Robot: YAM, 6 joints.
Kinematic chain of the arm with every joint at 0, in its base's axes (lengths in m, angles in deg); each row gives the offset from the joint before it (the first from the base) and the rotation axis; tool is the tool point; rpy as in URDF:
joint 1: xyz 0 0 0.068 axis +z
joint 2: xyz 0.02 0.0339 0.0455 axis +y
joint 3: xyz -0.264 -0.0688 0 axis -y
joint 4: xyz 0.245 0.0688 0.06 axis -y
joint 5: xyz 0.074 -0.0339 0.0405 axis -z
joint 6: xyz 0.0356 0 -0.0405 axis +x
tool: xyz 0 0 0 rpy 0 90 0
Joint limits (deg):
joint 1: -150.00..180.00
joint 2: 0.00..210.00
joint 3: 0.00..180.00
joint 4: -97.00..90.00
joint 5: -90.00..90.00
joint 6: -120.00..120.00
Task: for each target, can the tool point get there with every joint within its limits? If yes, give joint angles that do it. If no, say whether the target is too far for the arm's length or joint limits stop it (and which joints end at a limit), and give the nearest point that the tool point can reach.
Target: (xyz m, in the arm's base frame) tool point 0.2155 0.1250 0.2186
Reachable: yes | joints 26.33 77.68 19.99 69.80 -27.43 -78.68
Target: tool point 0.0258 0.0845 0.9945
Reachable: no: too far | nearest point 0.0200 0.0654 0.7375 | short by 0.258 m
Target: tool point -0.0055 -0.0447 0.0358
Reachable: yes | joints -84.29 158.36 25.39 -71.67 16.16 -88.36
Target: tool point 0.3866 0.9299 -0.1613
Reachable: no: too far | nearest point 0.2391 0.5752 -0.0544 | short by 0.399 m
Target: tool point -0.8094 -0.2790 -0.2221
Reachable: no: too far | nearest point -0.5240 -0.2827 -0.1218 | short by 0.303 m
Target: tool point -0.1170 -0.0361 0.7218
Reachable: yes | joints 19.39 73.54 160.27 14.70 -7.76 -61.14
